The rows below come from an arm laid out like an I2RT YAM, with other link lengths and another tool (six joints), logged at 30 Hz.
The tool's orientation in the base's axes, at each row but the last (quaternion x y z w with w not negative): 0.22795 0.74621 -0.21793 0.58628; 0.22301 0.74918 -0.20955 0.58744; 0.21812 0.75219 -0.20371 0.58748; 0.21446 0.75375 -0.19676 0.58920; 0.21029 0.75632 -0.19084 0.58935; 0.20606 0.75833 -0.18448 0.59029; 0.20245 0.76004 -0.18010 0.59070; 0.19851 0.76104 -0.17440 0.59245; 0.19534 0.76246 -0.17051 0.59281; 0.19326 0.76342 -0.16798 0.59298
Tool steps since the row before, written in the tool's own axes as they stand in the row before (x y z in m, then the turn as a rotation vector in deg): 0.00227 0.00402 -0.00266 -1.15 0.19 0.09; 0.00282 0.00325 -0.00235 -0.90 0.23 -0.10; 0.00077 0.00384 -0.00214 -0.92 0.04 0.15; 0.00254 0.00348 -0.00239 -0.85 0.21 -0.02; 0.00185 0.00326 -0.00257 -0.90 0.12 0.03; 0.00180 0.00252 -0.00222 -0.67 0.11 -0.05; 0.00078 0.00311 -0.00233 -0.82 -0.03 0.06; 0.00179 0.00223 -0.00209 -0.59 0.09 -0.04; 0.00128 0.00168 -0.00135 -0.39 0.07 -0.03; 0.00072 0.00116 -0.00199 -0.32 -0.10 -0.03
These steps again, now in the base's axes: -0.00014 0.00499 -0.00187 0.42 0.00 1.09; -0.00056 0.00424 -0.00239 0.24 0.17 0.89; 0.00031 0.00443 -0.00046 0.34 -0.13 0.86; -0.00053 0.00444 -0.00208 0.28 0.11 0.82; -0.00072 0.00429 -0.00133 0.28 0.00 0.86; -0.00088 0.00347 -0.00132 0.16 0.06 0.66; -0.00048 0.00392 -0.00031 0.21 -0.13 0.78; -0.00100 0.00314 -0.00131 0.14 0.04 0.58; -0.00057 0.00224 -0.00097 0.10 0.04 0.38; -0.00126 0.00204 -0.00025 0.00 -0.10 0.32
